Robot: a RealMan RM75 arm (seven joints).
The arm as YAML. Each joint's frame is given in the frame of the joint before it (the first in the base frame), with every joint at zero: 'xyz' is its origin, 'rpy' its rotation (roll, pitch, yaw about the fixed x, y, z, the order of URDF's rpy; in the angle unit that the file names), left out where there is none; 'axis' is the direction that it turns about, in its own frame. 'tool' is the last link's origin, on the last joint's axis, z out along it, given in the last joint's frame.
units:
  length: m
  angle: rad
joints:
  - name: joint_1
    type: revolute
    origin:
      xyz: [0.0, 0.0, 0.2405]
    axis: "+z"
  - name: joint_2
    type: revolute
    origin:
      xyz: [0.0, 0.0, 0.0]
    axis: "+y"
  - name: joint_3
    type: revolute
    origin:
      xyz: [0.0, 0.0, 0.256]
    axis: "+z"
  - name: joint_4
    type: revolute
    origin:
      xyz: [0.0, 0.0, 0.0]
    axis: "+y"
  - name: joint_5
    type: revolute
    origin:
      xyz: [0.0, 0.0, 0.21]
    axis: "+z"
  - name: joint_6
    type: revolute
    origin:
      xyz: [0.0, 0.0, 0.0]
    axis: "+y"
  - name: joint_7
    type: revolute
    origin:
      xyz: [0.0, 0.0, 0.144]
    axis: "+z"
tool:
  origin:
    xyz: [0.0, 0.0, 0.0]
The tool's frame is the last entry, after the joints.
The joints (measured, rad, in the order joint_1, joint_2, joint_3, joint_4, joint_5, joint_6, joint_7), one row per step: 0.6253, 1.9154, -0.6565, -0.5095, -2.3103, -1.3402, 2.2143; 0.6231, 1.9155, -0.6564, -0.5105, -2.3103, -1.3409, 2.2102; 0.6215, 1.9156, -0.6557, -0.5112, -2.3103, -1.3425, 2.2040; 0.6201, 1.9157, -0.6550, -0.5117, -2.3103, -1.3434, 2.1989; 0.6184, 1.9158, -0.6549, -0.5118, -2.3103, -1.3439, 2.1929; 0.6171, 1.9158, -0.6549, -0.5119, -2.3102, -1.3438, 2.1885; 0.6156, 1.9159, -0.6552, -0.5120, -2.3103, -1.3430, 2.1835; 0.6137, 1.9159, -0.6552, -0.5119, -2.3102, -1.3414, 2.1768; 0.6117, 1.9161, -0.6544, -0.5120, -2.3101, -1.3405, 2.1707; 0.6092, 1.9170, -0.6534, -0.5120, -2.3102, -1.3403, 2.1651; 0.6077, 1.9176, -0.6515, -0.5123, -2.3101, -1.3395, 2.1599; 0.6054, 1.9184, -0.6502, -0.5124, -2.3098, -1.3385, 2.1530; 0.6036, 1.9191, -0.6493, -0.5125, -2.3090, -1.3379, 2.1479; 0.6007, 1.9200, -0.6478, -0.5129, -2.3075, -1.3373, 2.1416
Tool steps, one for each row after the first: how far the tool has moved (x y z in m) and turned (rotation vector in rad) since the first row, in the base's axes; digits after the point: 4 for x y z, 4 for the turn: 0.0007, -0.0006, 0.0001, 0.0001, -0.0015, 0.0023; 0.0010, -0.0012, 0.0002, -0.0003, -0.0027, 0.0070; 0.0014, -0.0017, 0.0003, -0.0003, -0.0038, 0.0106; 0.0020, -0.0022, 0.0003, -0.0006, -0.0056, 0.0146; 0.0024, -0.0026, 0.0003, -0.0005, -0.0072, 0.0175; 0.0030, -0.0031, 0.0003, -0.0002, -0.0097, 0.0206; 0.0038, -0.0035, 0.0003, 0.0010, -0.0129, 0.0246; 0.0046, -0.0040, 0.0004, 0.0022, -0.0151, 0.0278; 0.0054, -0.0049, 0.0001, 0.0025, -0.0160, 0.0302; 0.0058, -0.0052, 0.0001, 0.0045, -0.0170, 0.0329; 0.0066, -0.0059, -0.0001, 0.0060, -0.0186, 0.0364; 0.0071, -0.0064, -0.0003, 0.0073, -0.0192, 0.0390; 0.0078, -0.0071, -0.0004, 0.0095, -0.0194, 0.0416
